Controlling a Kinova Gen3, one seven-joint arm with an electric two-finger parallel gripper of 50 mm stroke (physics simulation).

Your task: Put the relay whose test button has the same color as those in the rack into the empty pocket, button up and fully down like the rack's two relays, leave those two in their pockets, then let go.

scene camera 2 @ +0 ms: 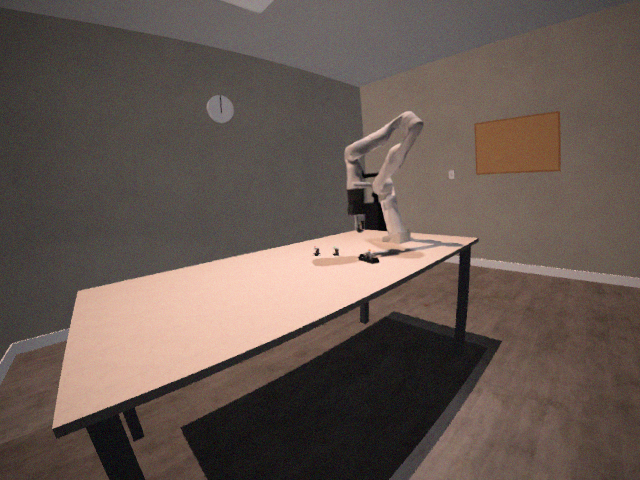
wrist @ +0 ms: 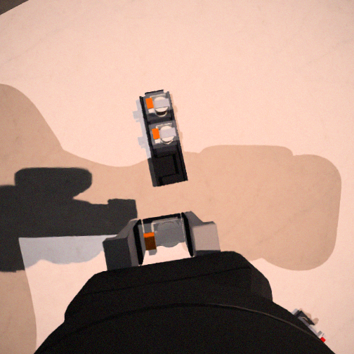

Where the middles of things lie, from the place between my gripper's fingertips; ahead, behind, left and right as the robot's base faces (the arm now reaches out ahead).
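Scene:
There's the black rack (wrist: 167,161), and from my hand it's 12 cm below, 8 cm to the left and 3 cm ahead.

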